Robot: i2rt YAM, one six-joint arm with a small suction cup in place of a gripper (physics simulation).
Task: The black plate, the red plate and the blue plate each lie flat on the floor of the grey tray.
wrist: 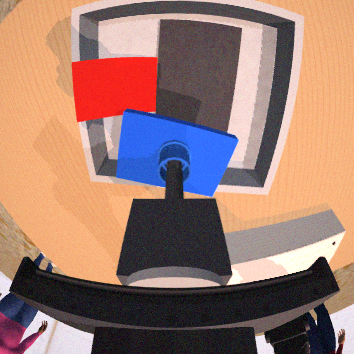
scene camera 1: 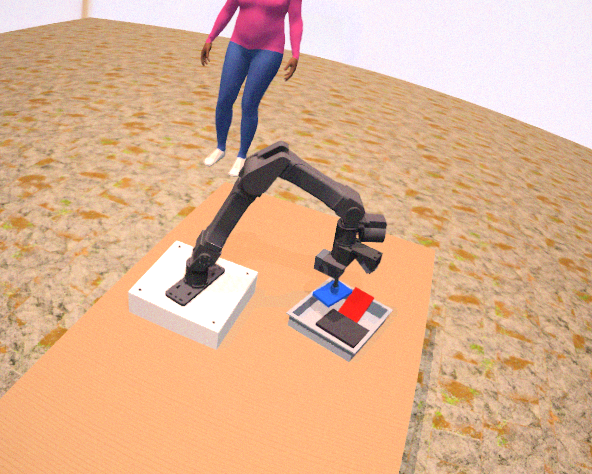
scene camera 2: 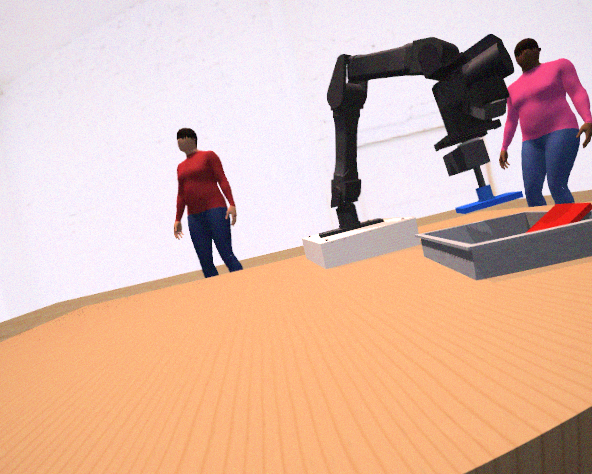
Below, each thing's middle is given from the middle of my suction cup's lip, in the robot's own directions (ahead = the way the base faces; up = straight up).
Labels:
Now: the red plate (wrist: 102, 87) 7 cm to the left of my suction cup, 7 cm below it and 6 cm ahead of it. Round my suction cup: grey tray (scene camera 2: 499, 246) (8 cm below, 4 cm ahead, 1 cm to the right); black plate (scene camera 1: 336, 324) (10 cm below, 6 cm ahead, 2 cm to the right); blue plate (wrist: 141, 134) (2 cm below).

